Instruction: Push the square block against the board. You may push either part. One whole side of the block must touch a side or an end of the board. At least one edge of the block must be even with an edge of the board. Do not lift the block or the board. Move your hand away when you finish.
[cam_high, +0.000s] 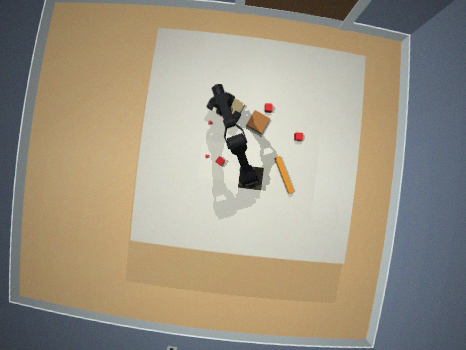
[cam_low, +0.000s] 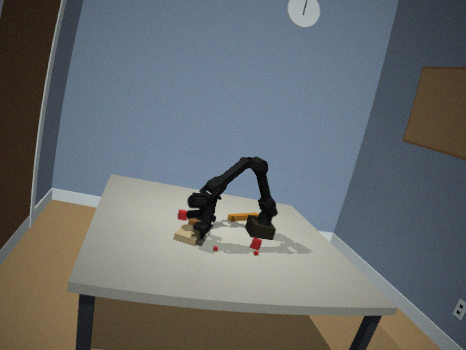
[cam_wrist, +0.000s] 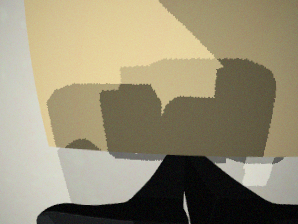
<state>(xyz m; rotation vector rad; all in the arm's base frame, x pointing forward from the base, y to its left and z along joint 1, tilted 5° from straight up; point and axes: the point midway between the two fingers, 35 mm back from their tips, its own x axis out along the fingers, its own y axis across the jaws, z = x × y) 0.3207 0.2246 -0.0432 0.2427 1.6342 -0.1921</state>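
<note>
My gripper tip is now 20 cm to the left of the square brown block and 1 cm below it. From my gripper tip the other things lie so: orange board: 42 cm to the right, 25 cm behind, 1 cm above; then cream board: 6 cm ahead, 2 cm to the right, 1 cm above.
</note>
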